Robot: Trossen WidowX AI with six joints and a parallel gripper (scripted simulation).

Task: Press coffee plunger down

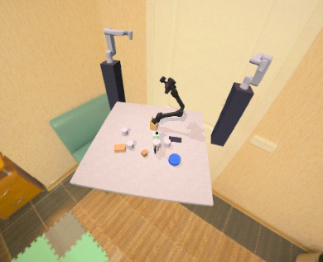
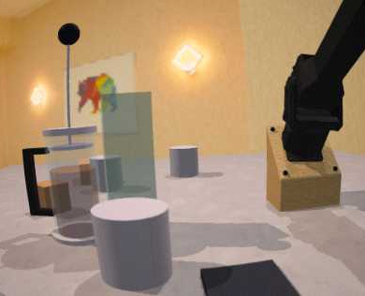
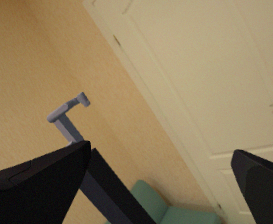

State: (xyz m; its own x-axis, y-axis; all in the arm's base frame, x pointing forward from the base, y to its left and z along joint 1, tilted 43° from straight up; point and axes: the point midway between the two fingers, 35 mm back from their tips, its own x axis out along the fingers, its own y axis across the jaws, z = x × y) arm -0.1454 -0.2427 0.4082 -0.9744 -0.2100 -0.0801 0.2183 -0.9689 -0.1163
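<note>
Now: gripper tip 56 cm short of the coffee press, 42 cm above it and 4 cm to the right of it. Also, from my gripper tip: flat plate: 55 cm below, 33 cm ahead, 21 cm to the left; then blue disc: 62 cm ahead, 53 cm below, 25 cm to the left.
</note>
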